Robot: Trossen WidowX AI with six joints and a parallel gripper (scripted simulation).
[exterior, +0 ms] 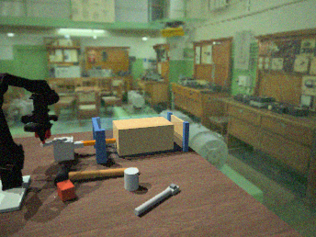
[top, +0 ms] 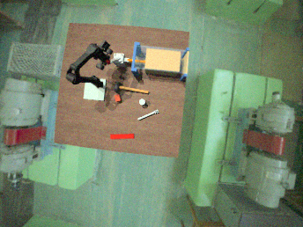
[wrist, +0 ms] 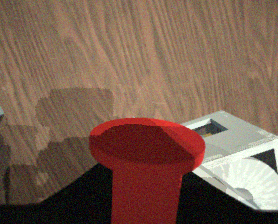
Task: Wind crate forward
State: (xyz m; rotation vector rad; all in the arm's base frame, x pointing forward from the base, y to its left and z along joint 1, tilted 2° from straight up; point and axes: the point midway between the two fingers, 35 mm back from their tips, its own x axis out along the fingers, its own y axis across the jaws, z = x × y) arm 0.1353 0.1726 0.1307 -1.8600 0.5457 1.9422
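The winch handle is 3 cm ahead of my gripper tip, 2 cm to the left of it and 1 cm below it. Also, from my gripper tip: red knob 2 cm above; then winch 7 cm ahead, 4 cm to the left, 8 cm below; then blue steel frame 25 cm ahead, 2 cm to the left, 1 cm below.
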